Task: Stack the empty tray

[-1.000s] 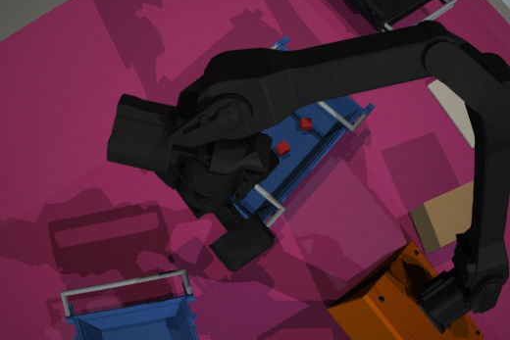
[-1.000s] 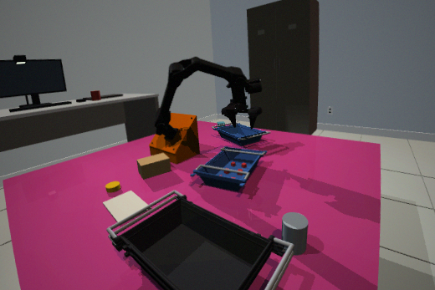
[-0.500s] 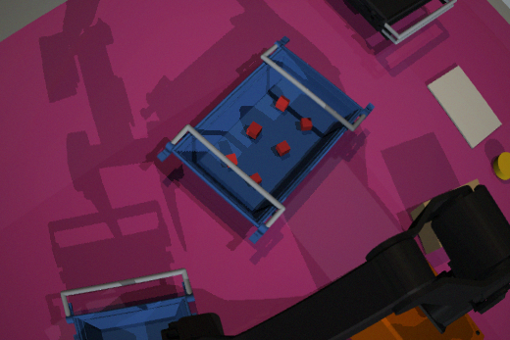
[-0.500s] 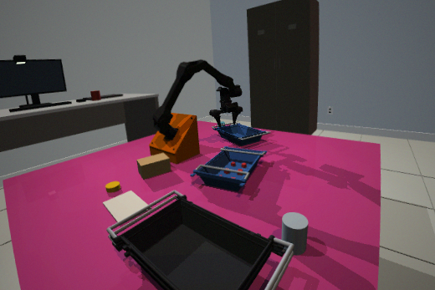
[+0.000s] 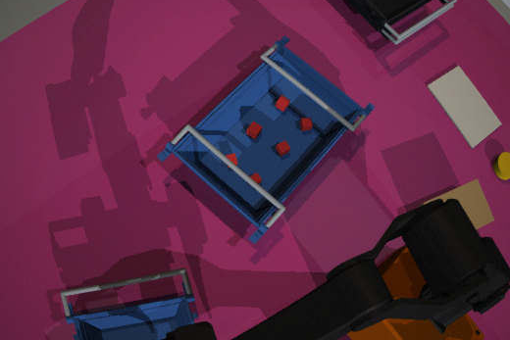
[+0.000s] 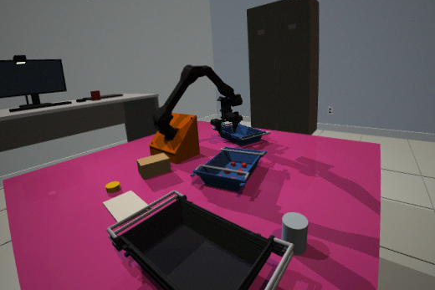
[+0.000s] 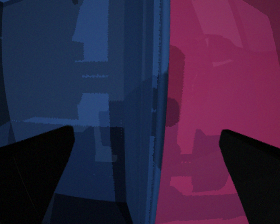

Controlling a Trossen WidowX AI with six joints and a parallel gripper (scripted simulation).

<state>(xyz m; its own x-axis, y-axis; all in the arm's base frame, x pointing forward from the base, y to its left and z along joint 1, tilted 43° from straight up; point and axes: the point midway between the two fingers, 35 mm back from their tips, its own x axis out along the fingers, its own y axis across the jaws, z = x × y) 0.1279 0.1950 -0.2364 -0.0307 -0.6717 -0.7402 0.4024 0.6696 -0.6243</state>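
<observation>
Right now the blue tray is 30 mm ahead of my gripper tip and 70 mm to the left of it. From my gripper tip the other things lie so: yellow disc 80 mm behind, 650 mm to the right, 40 mm below; then white card 70 mm ahead, 680 mm to the right, 50 mm below; then cardboard box 60 mm behind, 470 mm to the right, 20 mm below.
</observation>
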